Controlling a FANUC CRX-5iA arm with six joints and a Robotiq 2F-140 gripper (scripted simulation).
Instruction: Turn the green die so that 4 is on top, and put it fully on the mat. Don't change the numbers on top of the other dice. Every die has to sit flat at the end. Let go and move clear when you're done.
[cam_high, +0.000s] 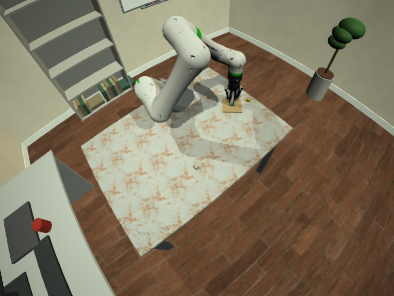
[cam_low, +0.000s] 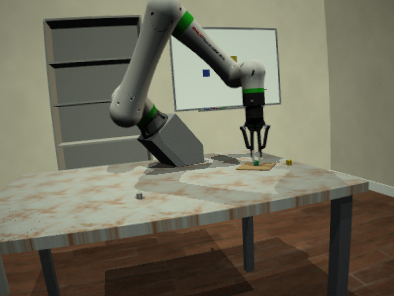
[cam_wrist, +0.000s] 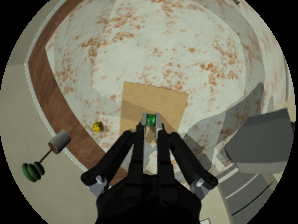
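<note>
Now: hand 20 mm above the green die. The rest, counted from my hand: tan mat (40 mm below); then grey die (540 mm to the right, 150 mm ahead, 30 mm below); then yellow die (120 mm to the left, 70 mm ahead, 30 mm below).
</note>
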